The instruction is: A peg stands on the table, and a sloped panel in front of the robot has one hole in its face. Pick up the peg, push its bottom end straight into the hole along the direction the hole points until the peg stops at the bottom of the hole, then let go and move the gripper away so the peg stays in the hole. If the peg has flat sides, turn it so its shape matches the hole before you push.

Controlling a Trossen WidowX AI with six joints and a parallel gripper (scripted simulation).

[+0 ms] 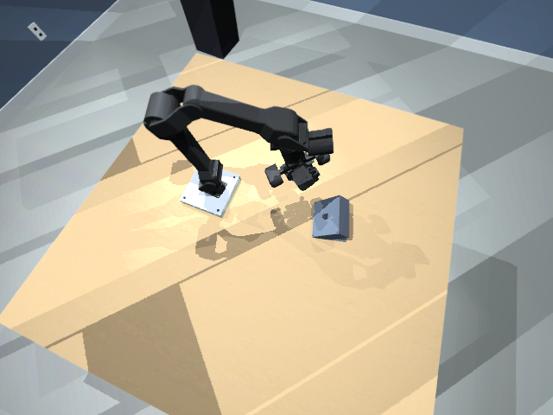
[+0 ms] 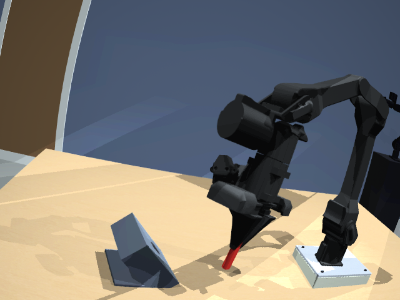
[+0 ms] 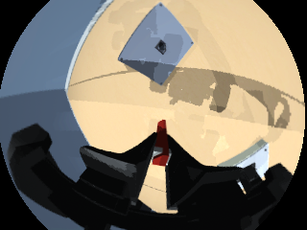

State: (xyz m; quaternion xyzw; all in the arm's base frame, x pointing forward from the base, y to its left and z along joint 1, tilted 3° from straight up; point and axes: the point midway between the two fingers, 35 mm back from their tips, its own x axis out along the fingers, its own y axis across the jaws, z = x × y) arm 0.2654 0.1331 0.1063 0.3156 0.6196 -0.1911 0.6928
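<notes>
My gripper tip is now 150 mm short of the sloped panel, 60 mm to the left of it and 80 mm above it. The rest, counted from my gripper tip: red peg 20 mm above.
</notes>
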